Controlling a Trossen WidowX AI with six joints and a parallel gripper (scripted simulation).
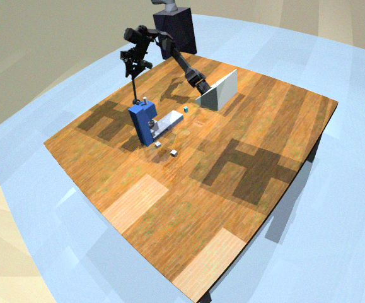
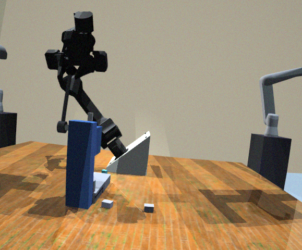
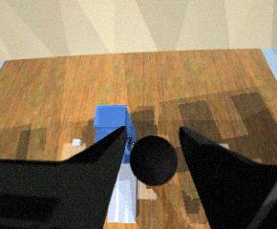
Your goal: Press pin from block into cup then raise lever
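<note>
Right now my gripper tip is 6 cm above the lever, 1 cm to the right of it and 1 cm past it. Also, from my gripper tip: teal cube (31 cm below, 23 cm behind, 10 cm to the left); punch (17 cm below, 8 cm to the left).
</note>
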